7 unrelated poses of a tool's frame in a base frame.
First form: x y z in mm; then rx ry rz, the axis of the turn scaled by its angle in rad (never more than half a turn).
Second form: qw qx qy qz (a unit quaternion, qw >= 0); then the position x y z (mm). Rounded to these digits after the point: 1 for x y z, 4 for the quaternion.
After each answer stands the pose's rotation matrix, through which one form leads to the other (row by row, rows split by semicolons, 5 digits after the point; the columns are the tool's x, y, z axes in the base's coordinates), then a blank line. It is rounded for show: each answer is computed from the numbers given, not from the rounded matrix.
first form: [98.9 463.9 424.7 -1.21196 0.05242 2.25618]
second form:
[0.2859 -0.4534 0.0196 0.8440 98.9 463.9 424.7]
-0.42540 -0.50043 -0.75406; 0.46487 -0.83571 0.29237; -0.77649 -0.22617 0.58815

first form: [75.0 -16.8 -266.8 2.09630 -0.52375 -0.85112]
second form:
[0.3983 0.8280 -0.2069 -0.3362 75.0 -16.8 -266.8]
0.68838 -0.07479 -0.72148; -0.61035 -0.59717 -0.52045; -0.39192 0.79862 -0.45673

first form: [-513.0 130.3 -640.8 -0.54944 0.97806 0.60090]
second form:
[0.8043 -0.2566 0.4567 0.2806 -513.0 130.3 -640.8]
0.42541 -0.68567 0.59066; 0.21701 0.71091 0.66897; -0.87860 -0.15641 0.45123

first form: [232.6 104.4 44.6 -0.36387 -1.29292 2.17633]
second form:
[0.2879 -0.1363 -0.4841 0.8149 232.6 104.4 44.6]
-0.79704 -0.33738 -0.50089; 0.60125 -0.36539 -0.71063; 0.05674 -0.86756 0.49408

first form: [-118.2 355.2 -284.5 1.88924 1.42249 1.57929]
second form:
[0.1484 0.6570 0.4947 0.5492 -118.2 355.2 -284.5]
-0.09268 0.48703 0.86845; 0.81299 -0.46655 0.34840; 0.57486 0.73833 -0.35271

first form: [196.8 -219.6 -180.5 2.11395 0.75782 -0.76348]
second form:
[0.3754 0.8261 0.2961 -0.2983 196.8 -219.6 -180.5]
0.64660 0.71324 -0.27055; 0.26524 -0.54275 -0.79691; -0.71523 0.44352 -0.54012

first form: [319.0 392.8 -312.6 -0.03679 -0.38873 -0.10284]
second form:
[0.9797 -0.0183 -0.1930 -0.0511 319.0 392.8 -312.6]
0.92025 0.10712 -0.37639; -0.09301 0.99412 0.05552; 0.38012 -0.01608 0.92480

